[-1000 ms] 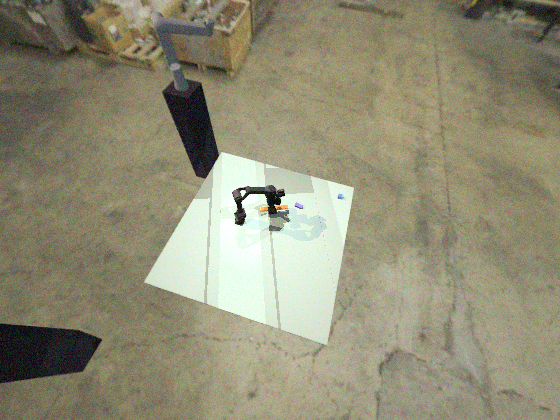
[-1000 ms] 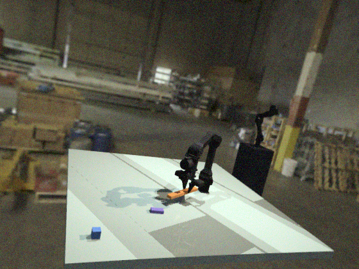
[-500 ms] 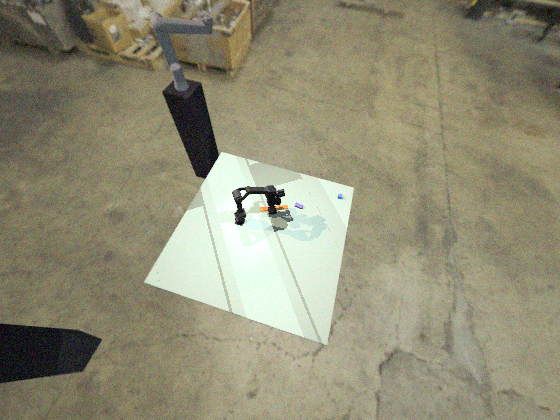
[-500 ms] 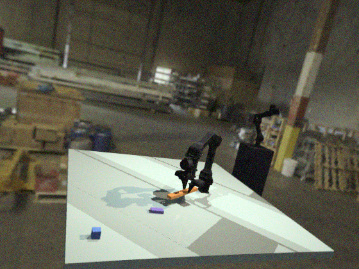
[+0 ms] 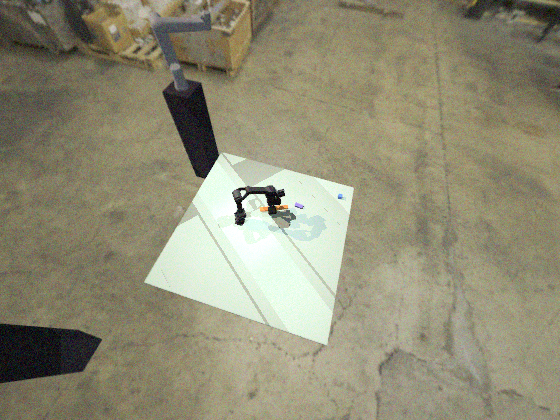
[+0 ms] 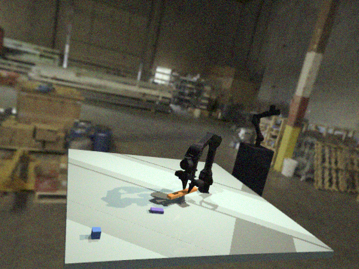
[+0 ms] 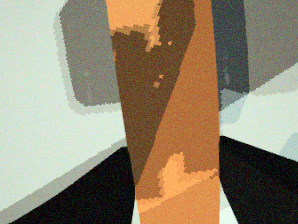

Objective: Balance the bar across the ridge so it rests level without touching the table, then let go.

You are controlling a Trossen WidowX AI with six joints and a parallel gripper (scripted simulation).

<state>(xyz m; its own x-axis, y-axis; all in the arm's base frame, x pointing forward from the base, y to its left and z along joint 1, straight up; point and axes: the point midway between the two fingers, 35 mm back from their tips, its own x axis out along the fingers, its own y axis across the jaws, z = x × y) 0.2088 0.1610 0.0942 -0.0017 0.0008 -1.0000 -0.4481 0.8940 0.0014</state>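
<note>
My gripper tip is 2 cm short of the orange bar and 1 cm to the right of it. The rest, counted from my gripper tip: blue cube (53 cm ahead, 34 cm to the left, 4 cm below); then purple block (21 cm ahead, 13 cm to the left, 5 cm below).
</note>
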